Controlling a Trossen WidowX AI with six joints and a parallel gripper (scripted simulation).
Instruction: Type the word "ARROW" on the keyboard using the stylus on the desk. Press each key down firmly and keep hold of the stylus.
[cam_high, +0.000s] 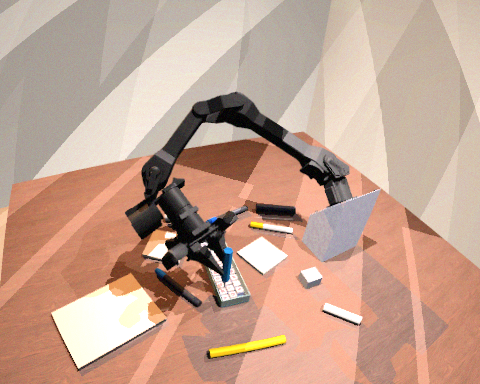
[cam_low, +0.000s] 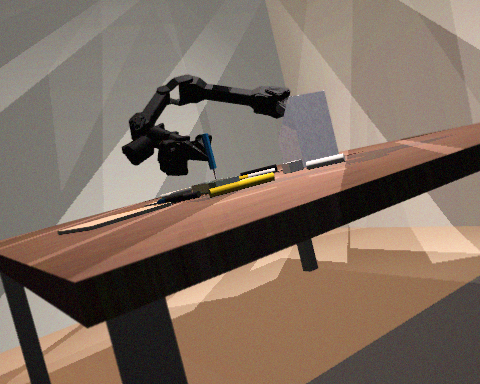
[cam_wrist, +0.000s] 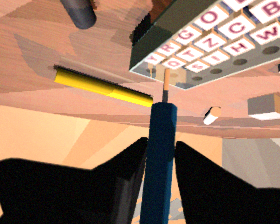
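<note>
My gripper tip is 1 cm above the blue stylus. The rest, counted from my gripper tip: yellow marker 14 cm to the left, 8 cm below, 3 cm ahead; then white block 20 cm to the right, 8 cm below, 5 cm ahead; then small cube 21 cm behind, 7 cm to the left, 7 cm below.
</note>
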